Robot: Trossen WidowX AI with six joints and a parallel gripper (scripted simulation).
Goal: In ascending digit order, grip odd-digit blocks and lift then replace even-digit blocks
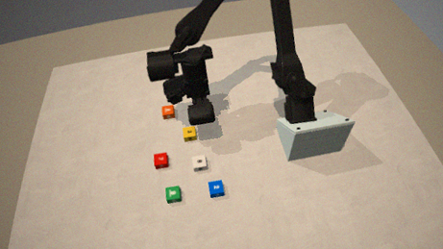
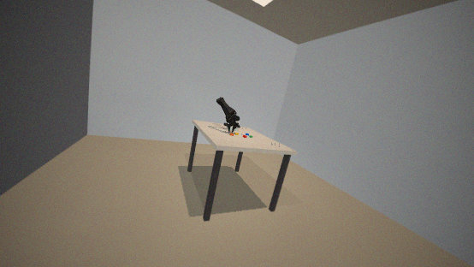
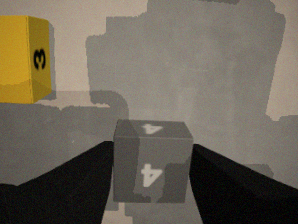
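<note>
Now: the orange block 90 mm ahead of my gripper tip and 10 mm to the right of it. Round my gripper tip: grey block (right at my gripper tip); white block (10 mm ahead, 160 mm to the left); yellow block (30 mm ahead, 70 mm to the left).
</note>
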